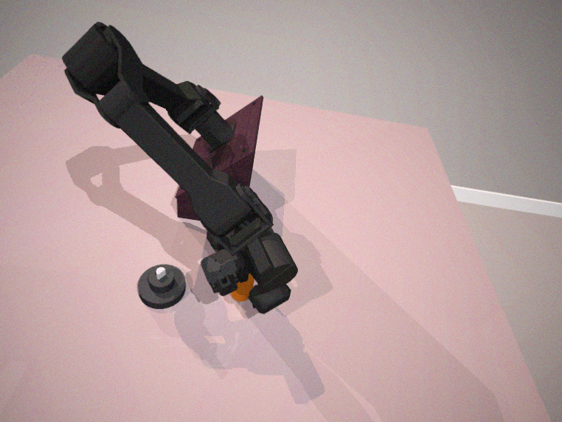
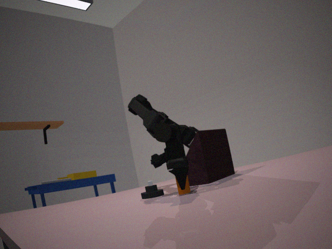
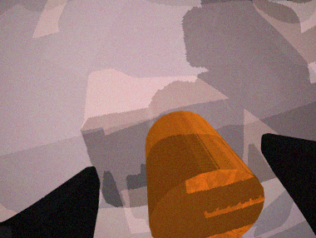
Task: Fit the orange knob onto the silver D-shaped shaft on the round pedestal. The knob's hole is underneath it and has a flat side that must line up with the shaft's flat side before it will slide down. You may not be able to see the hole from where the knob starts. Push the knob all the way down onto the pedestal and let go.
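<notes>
Right now the orange knob is 30 mm above my gripper tip. From my gripper tip the other things lie so: round dark pedestal 150 mm to the right, 20 mm ahead, 10 mm above.
</notes>
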